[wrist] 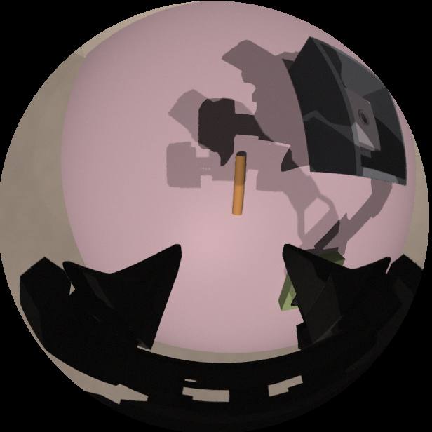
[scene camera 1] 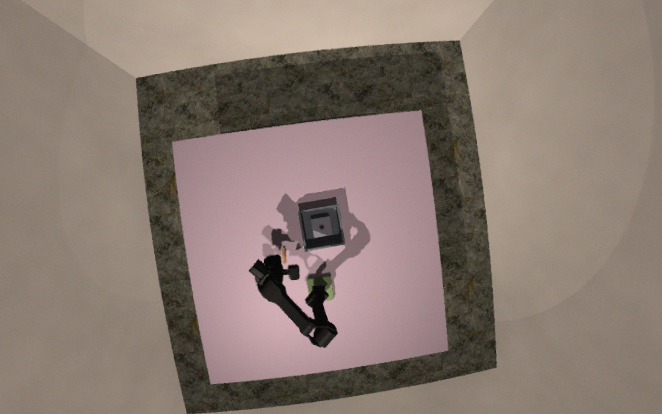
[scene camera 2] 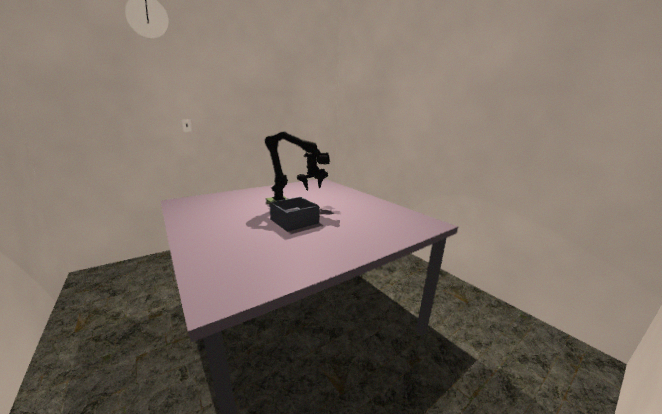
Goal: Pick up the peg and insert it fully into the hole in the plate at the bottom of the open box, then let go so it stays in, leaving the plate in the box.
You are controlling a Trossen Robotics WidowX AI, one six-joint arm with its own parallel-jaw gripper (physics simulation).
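Seen in the pictures: gripper, between the fingertips: [scene camera 2: 313,189]; arm's base, origin of its link: [scene camera 1: 318,292] [scene camera 2: 278,198].
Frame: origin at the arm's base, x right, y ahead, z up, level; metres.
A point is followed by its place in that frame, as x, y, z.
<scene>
The orange peg [scene camera 1: 284,254] {-0.165, 0.192, -0.018} [wrist: 239,185] lies flat on the table, left of the box in scene camera 1. My gripper [scene camera 2: 313,188] {-0.175, 0.146, 0.078} [wrist: 233,250] is open and empty, pointing down well above the table. In the wrist view the peg lies ahead of the gap between the fingertips, slightly right of its middle. The dark open box [scene camera 1: 342,235] {0.119, 0.290, 0.066} [scene camera 2: 295,221] {0.057, 0.429, 0.011} [wrist: 300,95] stands on the table. The grey plate [scene camera 1: 327,231] {0.050, 0.306, 0.027} [wrist: 372,131] lies at its bottom, with a round dark hole [scene camera 1: 321,227] [wrist: 364,117]. The peg does not show in scene camera 2.
The pink table [scene camera 1: 390,165] {0.380, 0.625, -0.031} [scene camera 2: 240,270] {0.374, 0.682, -0.031} [wrist: 125,150] bears the box and the arm. The green arm base [scene camera 1: 327,291] {0.043, 0.004, 0.000} [scene camera 2: 270,200] {0.060, 0.015, -0.001} [wrist: 286,295] stands near the box. The box walls rise around the plate. Arm shadows fall across the table around the peg and box.
</scene>
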